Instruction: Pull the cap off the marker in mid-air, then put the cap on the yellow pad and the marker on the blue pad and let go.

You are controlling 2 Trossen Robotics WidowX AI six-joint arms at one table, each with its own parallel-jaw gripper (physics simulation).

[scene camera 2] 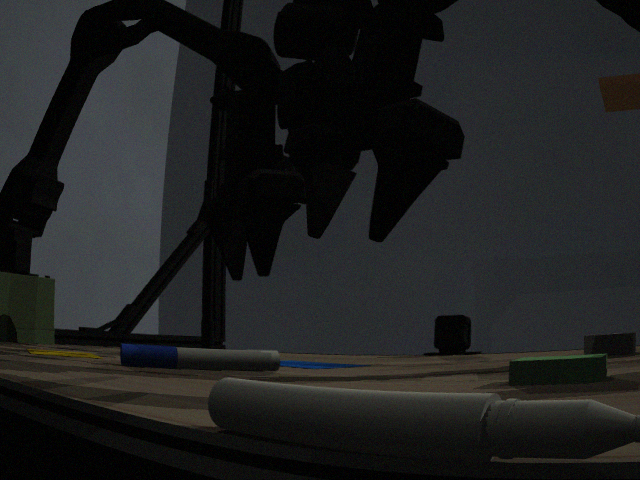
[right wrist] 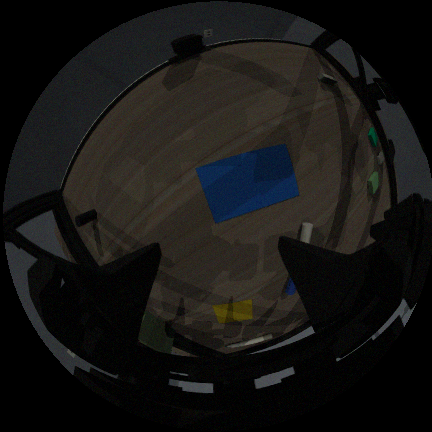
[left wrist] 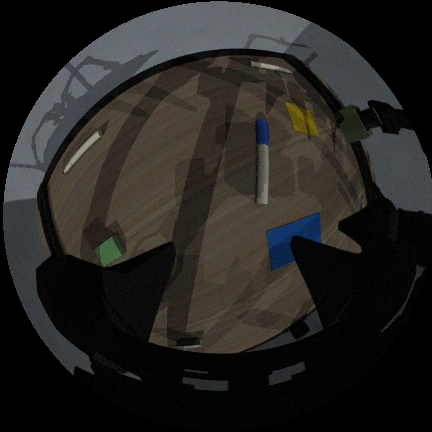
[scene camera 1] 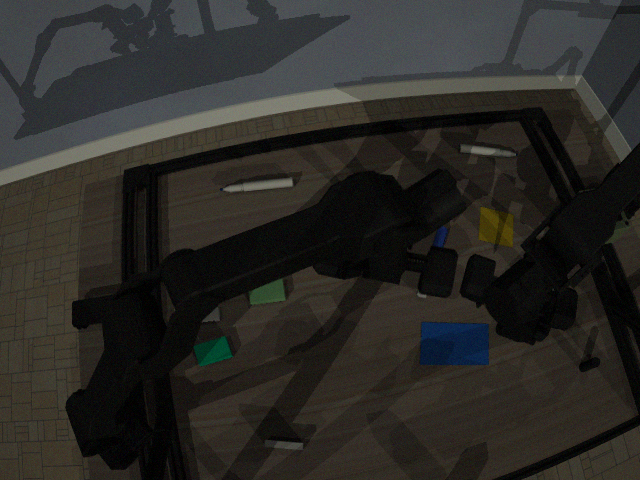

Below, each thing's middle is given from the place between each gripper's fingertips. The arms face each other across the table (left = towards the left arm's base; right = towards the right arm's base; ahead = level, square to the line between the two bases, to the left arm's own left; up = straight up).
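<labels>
Left hand: 110 mm above the blue pad (scene camera 1: pixel 441 343), 80 mm to the left of it, 130 mm past it. Counted from my left hand: blue cap (scene camera 2: pixel 137 355), 100 mm below, 150 mm to the right, 60 mm ahead; light green block (scene camera 2: pixel 592 368), 100 mm below, 170 mm to the left, 90 mm ahead; yellow pad (scene camera 1: pixel 496 227), 110 mm below, 280 mm to the right, 40 mm ahead. Going by their middles, of the things named here the yellow pad is the farthest from my left hand.
Right gripper: 8 cm above the blue cap and 19 cm short of it. Counted from my right hand: blue pad, 9 cm below, 6 cm to the left; light green block, 8 cm below, 32 cm to the left, 22 cm ahead; yellow pad, 9 cm below, 13 cm to the right, 17 cm ahead. Going by its middle, the yellow pad is nearer to my right gripper than to my left hand.
</labels>
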